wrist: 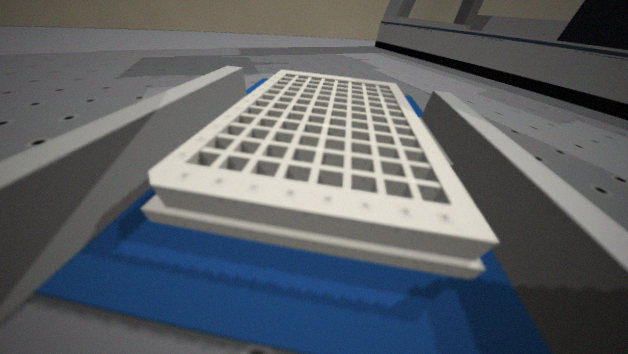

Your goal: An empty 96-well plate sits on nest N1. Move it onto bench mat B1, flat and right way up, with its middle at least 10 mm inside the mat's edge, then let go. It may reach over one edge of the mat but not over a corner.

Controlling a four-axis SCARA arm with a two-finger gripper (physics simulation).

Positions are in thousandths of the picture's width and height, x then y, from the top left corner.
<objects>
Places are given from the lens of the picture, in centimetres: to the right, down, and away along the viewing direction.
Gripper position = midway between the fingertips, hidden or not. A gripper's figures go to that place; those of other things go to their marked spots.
my gripper (529,275): 1, -5, 11
white 96-well plate (544,470): 1, 0, 6
blue bench mat B1 (367,812): -2, 2, 4
</objects>
